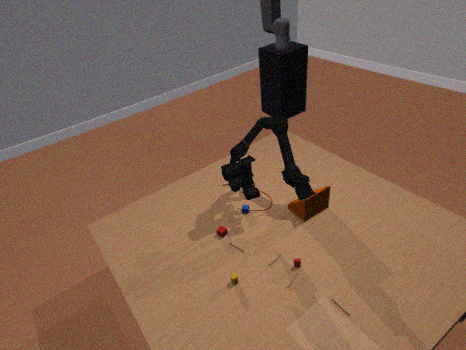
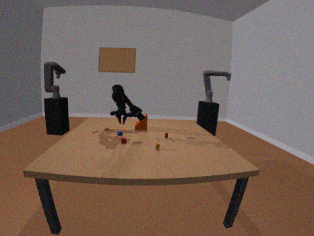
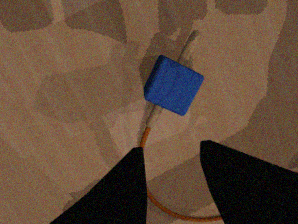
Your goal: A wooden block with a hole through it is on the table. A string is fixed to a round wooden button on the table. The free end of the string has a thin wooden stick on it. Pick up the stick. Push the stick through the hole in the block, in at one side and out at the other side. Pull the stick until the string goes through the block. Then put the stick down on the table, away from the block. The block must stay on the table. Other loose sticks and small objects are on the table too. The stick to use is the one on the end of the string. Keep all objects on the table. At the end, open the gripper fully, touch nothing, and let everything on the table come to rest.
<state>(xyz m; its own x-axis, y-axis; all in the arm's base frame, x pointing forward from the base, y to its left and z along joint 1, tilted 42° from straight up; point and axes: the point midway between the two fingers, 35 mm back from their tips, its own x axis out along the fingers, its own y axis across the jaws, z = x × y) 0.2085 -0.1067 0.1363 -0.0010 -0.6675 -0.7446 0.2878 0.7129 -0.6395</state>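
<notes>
My gripper tip is 8 cm above the blue cube, 1 cm to the left of it and 1 cm short of it. Round my gripper tip: red cube: 18 cm ahead, 7 cm below, 4 cm to the left; short stick: 24 cm to the right, 9 cm below, 6 cm behind; round wooden button: 16 cm to the right, 13 cm behind, 8 cm below.
</notes>
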